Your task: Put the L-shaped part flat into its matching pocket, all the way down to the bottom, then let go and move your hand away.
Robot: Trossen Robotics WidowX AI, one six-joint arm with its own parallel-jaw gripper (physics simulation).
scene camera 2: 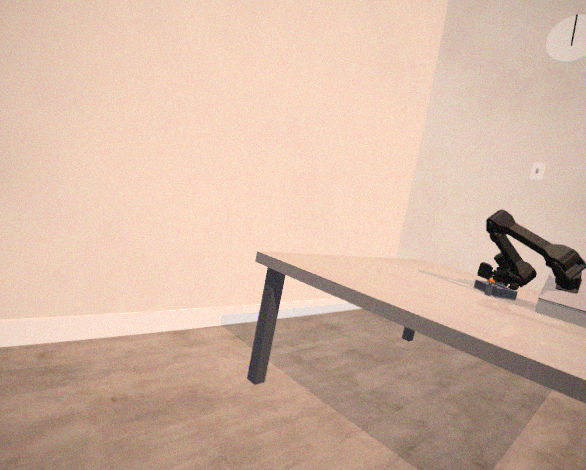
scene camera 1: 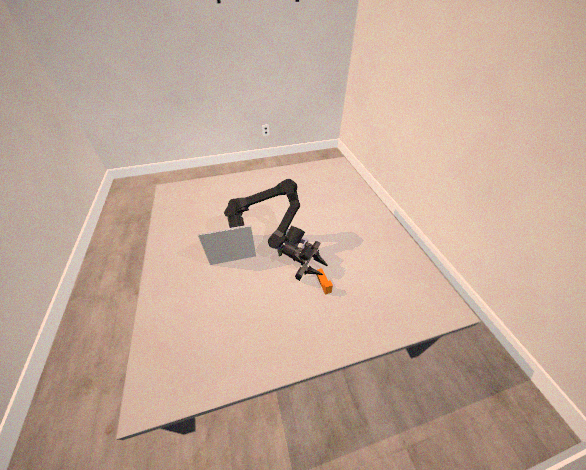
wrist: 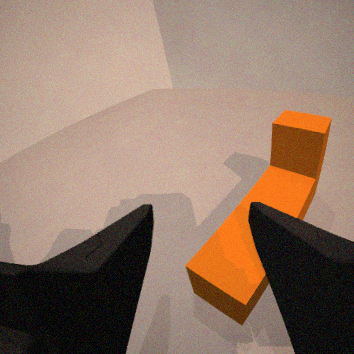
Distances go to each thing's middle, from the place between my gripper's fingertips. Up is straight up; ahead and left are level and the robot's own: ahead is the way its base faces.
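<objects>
My hand is now 1 cm above the orange L-shaped part [wrist: 226, 272], 2 cm past it and 3 cm to the left of it.
</objects>
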